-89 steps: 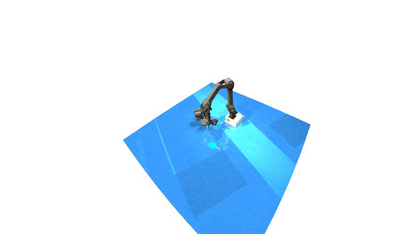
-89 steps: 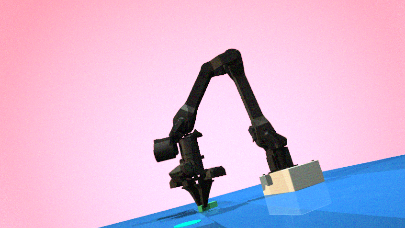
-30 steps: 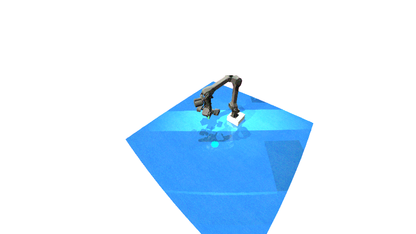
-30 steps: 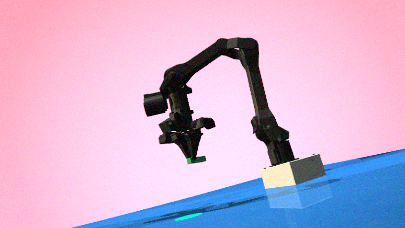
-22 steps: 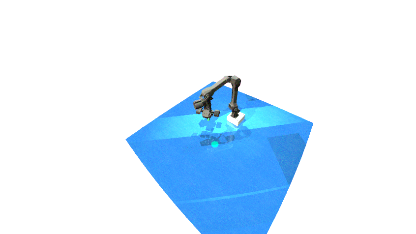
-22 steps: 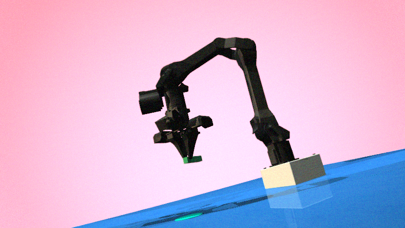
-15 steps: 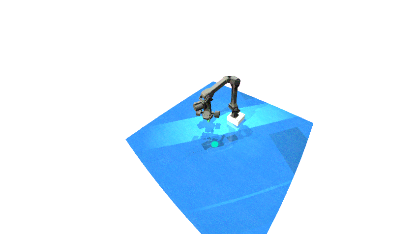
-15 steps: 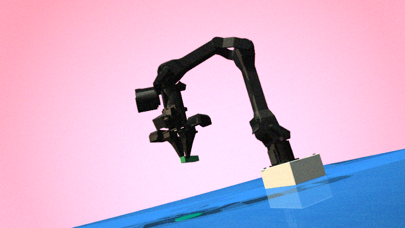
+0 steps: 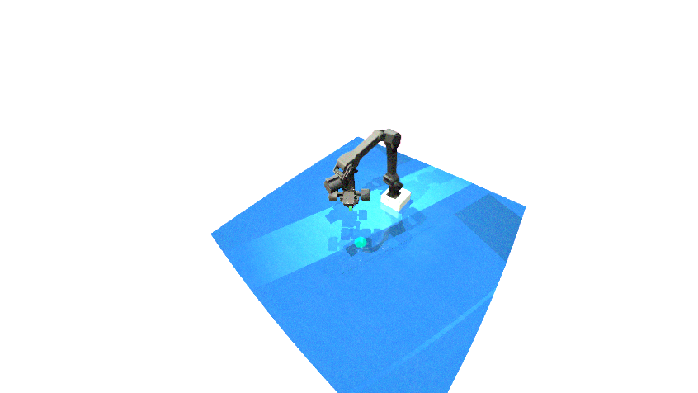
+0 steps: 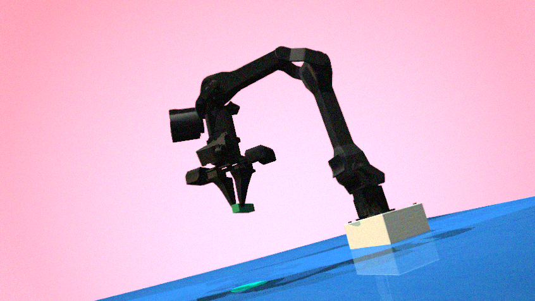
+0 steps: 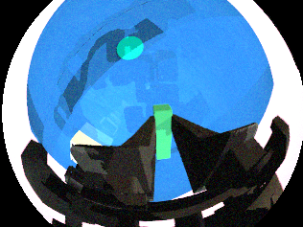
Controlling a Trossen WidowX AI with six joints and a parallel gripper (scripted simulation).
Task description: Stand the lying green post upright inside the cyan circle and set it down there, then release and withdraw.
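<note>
The cyan circle lies 140 mm below my gripper tip, 100 mm to the left of it and 60 mm ahead of it. Also, from my gripper tip: green post (20 mm behind, 10 mm to the right).
</note>
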